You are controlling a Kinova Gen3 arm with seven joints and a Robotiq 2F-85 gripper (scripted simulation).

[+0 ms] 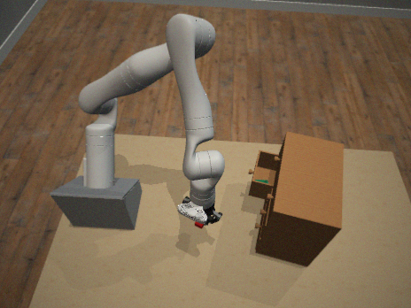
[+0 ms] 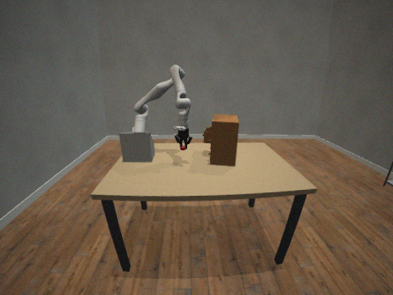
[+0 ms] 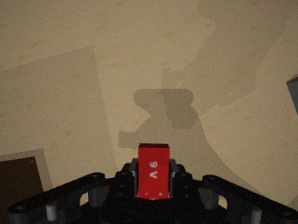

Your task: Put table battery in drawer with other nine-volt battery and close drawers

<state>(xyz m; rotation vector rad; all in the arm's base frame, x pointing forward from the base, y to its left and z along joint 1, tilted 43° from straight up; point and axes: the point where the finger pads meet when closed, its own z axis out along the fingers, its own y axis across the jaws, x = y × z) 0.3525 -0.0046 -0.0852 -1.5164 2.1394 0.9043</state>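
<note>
The red nine-volt battery lies 1 cm to the left of my hand and 1 cm below it. From my hand the other things lie so: green nine-volt battery: 20 cm ahead, 16 cm to the left.
</note>
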